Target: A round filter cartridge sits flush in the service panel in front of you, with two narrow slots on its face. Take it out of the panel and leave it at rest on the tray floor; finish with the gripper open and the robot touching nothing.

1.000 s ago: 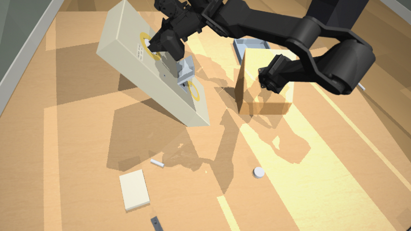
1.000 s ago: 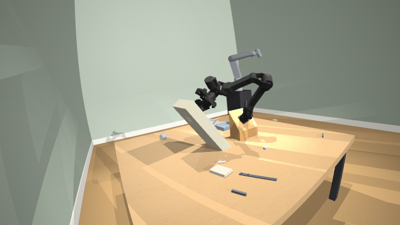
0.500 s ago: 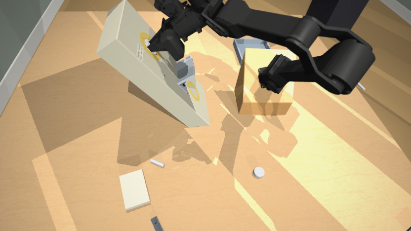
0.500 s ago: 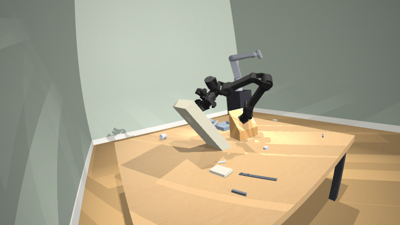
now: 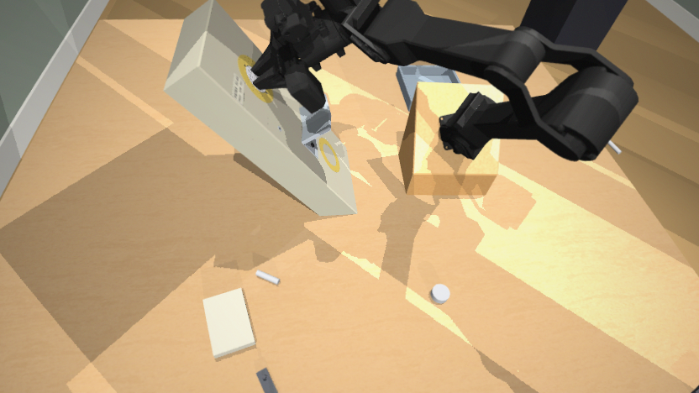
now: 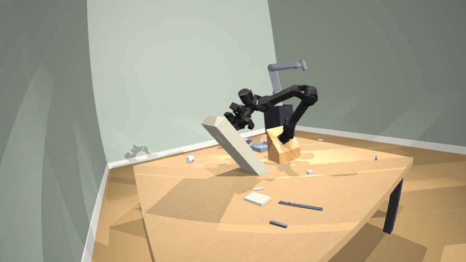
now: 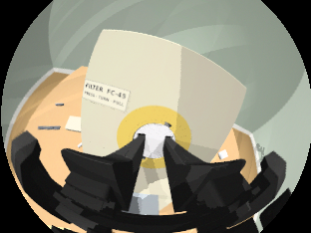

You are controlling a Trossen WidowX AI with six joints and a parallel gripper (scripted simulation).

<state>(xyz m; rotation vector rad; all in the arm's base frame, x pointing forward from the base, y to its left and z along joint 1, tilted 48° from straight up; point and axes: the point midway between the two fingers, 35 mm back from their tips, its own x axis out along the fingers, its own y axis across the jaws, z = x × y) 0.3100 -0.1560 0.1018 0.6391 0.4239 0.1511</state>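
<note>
Now: gripper tip 10 mm short of the round grey filter cartridge and 10 mm above it. The rest, counted from my gripper tip: grey bracket (90 mm behind, 10 mm to the left, 100 mm below); cream service panel (40 mm behind, 80 mm below); blue-grey tray (440 mm behind, 240 mm to the right, 230 mm below).
</note>
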